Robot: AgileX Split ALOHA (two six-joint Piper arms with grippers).
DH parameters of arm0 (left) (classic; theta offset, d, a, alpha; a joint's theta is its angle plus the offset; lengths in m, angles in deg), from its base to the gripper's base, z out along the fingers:
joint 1: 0 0.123 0 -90
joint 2: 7.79 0 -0.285 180
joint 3: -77.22 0 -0.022 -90
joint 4: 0 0.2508 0 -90
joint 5: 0 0 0.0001 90
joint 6: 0 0.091 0 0
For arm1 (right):
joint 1: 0 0.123 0 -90
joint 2: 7.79 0 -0.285 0
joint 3: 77.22 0 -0.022 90
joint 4: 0 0.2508 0 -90
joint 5: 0 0 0.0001 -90
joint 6: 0 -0.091 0 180
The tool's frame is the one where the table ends.
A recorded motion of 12 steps. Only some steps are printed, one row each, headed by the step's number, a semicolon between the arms.
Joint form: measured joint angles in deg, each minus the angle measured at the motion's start. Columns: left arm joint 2, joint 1, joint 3, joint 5, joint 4, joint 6; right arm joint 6, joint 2, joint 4, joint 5, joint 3, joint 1.
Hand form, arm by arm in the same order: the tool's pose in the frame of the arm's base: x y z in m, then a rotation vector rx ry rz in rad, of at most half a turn. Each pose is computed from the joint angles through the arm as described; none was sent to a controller.
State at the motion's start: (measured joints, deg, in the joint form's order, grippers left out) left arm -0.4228 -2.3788 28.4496 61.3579 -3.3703 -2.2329; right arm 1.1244 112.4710 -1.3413 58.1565 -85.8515 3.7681
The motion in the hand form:
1: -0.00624 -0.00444 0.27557 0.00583 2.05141 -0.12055; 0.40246 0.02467 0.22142 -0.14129 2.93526 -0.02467
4: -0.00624 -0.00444 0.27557 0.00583 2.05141 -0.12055; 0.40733 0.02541 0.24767 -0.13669 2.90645 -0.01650
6: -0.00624 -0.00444 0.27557 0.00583 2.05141 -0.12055; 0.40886 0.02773 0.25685 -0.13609 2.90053 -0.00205
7: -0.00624 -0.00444 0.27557 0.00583 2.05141 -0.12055; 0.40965 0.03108 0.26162 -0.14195 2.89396 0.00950
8: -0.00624 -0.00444 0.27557 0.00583 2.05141 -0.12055; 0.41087 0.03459 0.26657 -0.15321 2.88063 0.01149
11: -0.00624 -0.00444 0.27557 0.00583 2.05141 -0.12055; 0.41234 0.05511 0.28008 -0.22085 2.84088 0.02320
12: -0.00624 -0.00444 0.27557 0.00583 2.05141 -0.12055; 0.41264 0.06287 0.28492 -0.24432 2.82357 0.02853
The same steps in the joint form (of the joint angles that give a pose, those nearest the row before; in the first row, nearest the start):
1: 0.00 0.00 0.00 0.00 0.00 0.00; 0.06 -0.70 0.00 1.36 -2.04 0.00
4: 0.00 0.00 0.00 0.00 0.00 0.00; 0.15 -1.26 0.35 5.33 -7.13 0.00
6: 0.00 0.00 0.00 0.00 0.00 0.00; 0.15 -1.27 0.92 7.06 -9.20 0.20
7: 0.00 0.00 0.00 0.00 0.00 0.00; 0.15 -1.27 1.34 7.75 -10.26 0.57
8: 0.00 0.00 0.00 0.00 0.00 0.00; 0.15 -1.27 1.34 8.08 -11.33 1.04
11: 0.00 0.00 0.00 0.00 0.00 0.00; 0.15 -1.27 1.34 8.93 -14.20 3.84
12: 0.00 0.00 0.00 0.00 0.00 0.00; 0.10 -1.27 1.34 9.05 -15.21 4.89

